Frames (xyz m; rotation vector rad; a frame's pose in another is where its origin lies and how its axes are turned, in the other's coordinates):
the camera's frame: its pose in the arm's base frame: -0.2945 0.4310 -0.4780 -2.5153 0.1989 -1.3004
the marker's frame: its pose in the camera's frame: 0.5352 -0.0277 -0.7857 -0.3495 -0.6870 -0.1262
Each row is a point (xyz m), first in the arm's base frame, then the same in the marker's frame.
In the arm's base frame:
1: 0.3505 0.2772 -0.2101
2: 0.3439 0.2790 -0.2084
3: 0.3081 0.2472 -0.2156
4: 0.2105 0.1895 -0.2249
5: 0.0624 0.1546 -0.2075
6: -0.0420 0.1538 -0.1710
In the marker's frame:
1: 0.7919 -0.2020 0.7967
2: 0.7858 -0.2033 0.7934
3: 0.7516 -0.1690 0.7928
4: 0.6590 -0.1042 0.7803
5: 0.5225 -0.0577 0.7288
6: 0.4305 -0.0482 0.6681

